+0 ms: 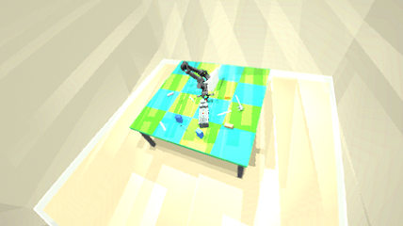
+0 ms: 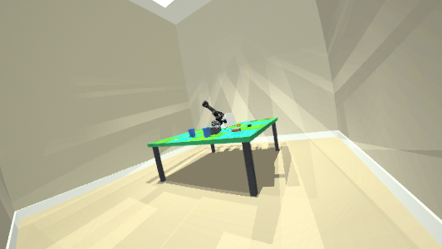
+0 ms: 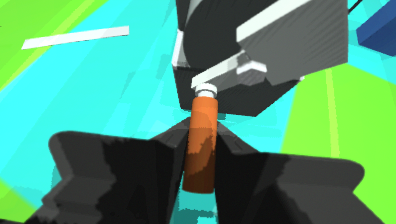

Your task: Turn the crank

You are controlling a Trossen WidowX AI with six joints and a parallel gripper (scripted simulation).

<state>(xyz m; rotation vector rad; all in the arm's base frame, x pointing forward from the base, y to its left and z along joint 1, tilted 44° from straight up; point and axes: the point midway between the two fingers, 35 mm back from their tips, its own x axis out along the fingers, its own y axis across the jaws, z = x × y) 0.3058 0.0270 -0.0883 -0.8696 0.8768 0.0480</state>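
Right now my gripper tip is 3 cm below the crank handle, 2 cm past it and 1 cm to the left of it. From my gripper tip the other things lie so: red pointer (16 cm ahead, 4 cm to the left, 4 cm above); then orange piece (18 cm to the left, 17 cm behind, 2 cm below); then black L-shaped key (34 cm ahead, 12 cm to the right, 3 cm below).
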